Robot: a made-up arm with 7 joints. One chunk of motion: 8 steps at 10 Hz.
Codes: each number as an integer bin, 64 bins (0 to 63) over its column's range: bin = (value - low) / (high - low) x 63, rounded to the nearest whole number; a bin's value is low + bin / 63 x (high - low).
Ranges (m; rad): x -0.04..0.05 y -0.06..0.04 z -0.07..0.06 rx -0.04..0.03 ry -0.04..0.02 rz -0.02..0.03
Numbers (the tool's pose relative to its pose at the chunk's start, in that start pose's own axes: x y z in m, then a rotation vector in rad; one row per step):
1: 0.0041 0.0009 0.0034 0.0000 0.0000 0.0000
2: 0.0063 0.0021 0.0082 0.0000 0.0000 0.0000
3: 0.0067 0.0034 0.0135 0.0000 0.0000 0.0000
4: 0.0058 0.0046 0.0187 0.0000 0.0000 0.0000
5: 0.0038 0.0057 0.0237 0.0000 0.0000 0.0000
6: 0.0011 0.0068 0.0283 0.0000 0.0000 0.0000
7: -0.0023 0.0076 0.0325 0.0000 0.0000 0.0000
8: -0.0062 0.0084 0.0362 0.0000 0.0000 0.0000
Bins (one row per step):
1: 31 38 36 36 42 25
2: 32 39 38 36 42 25
3: 33 40 40 36 42 25
4: 32 41 43 36 42 25
5: 31 41 45 36 42 25
6: 29 42 48 36 42 25
7: 26 43 50 36 42 25
8: 24 43 51 36 42 25

